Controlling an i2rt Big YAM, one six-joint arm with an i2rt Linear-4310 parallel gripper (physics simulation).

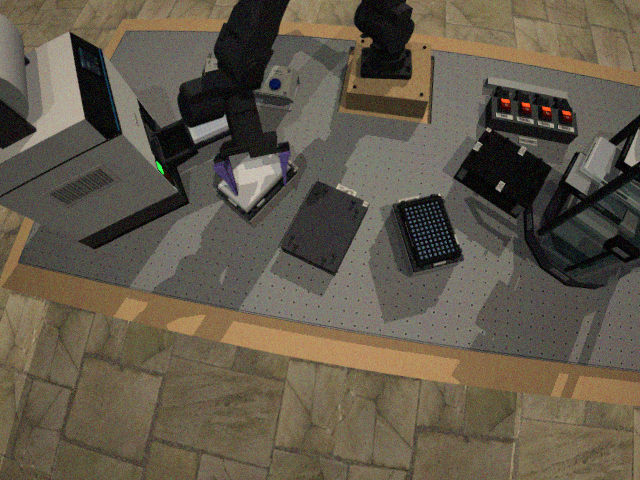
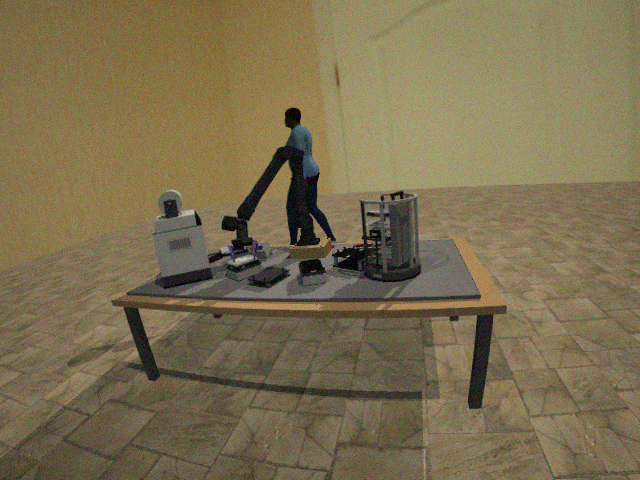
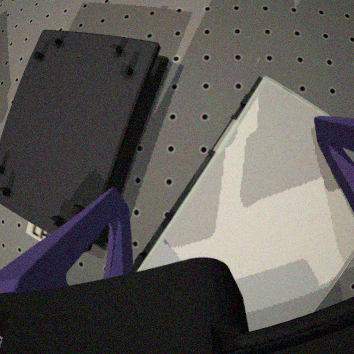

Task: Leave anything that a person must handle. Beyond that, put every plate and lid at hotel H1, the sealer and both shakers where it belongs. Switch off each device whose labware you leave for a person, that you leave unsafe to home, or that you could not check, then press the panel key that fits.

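Where they show: gripper, fingertip midpoint: (image 1: 261, 189) (image 2: 244, 260) (image 3: 216, 163); arm's base at its link origin: (image 1: 385, 65) (image 2: 308, 243).
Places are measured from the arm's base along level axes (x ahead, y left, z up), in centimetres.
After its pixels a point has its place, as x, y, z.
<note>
My gripper (image 1: 261, 188) {36.7, -24.0, 3.6} (image 2: 244, 255) {36.7, -24.0, 3.6} (image 3: 216, 163) {36.7, -24.0, 3.6} is open and empty, its purple fingers on either side of a white lidded-looking plate (image 1: 251, 181) {34.8, -26.4, 3.3} (image 3: 280, 200) {34.9, -26.8, 3.2}. That plate sits on a low dark-edged device left of centre. Another plate (image 1: 428, 229) {42.1, 8.4, 1.8}, black with blue wells, sits on a second device right of centre. A further white item (image 1: 209, 130) {24.8, -36.4, 5.9} beside the sealer is partly hidden by my arm. The sealer (image 1: 111, 178) {40.6, -49.0, 14.0} (image 2: 180, 245) {43.0, -53.1, 14.6} shows a green light. The rack-like hotel (image 1: 560, 276) {48.5, 37.1, -2.9} (image 2: 392, 273) {50.0, 42.8, -1.4} holds plates. Four switches in a box (image 1: 532, 121) {12.7, 34.5, -0.9} glow red.
A dark flat platform (image 1: 325, 227) {41.7, -11.3, -1.9} (image 2: 268, 276) {44.4, -10.5, -2.0} (image 3: 80, 115) {41.4, -13.8, -1.9} lies close to the white plate. A black platform with pale clips (image 1: 504, 170) {27.6, 25.1, 1.0} stands near the hotel. The button panel (image 1: 281, 93) {10.1, -24.0, 0.3} shows a blue key; my arm covers part of it. A person (image 2: 305, 149) is behind the table.
</note>
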